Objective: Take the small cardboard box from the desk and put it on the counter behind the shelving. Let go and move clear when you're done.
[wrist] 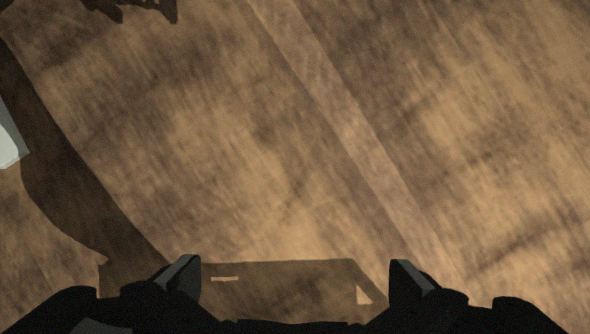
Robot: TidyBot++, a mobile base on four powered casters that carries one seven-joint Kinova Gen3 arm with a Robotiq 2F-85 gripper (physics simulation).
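Frame: origin at the arm's base, x left, y back, z up, level; metres.
Seen in the pictures: gripper, between the fingertips: (294, 278).
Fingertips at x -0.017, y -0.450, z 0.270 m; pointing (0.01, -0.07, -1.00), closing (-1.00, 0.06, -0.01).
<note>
A point is followed by its place in that frame.
My gripper (294, 278) @[x -0.017, y -0.450, z 0.270 m] is open at the bottom of the wrist view, with its two dark fingers wide apart and no object between them. It points down over a brown, wood-patterned floor (225, 150) @[x 0.158, y -0.561, z -0.396 m]. The small cardboard box, the desk top, the shelving and the counter do not show in this view.
A pale grey-white piece with a darker edge (9, 142) @[x 0.686, y -0.602, z -0.372 m] shows at the left edge; I cannot tell what it belongs to. A dark shadow band (60, 165) runs down the left side. A lighter diagonal strip (350, 120) crosses the floor. Another shadow lies between and behind the fingers.
</note>
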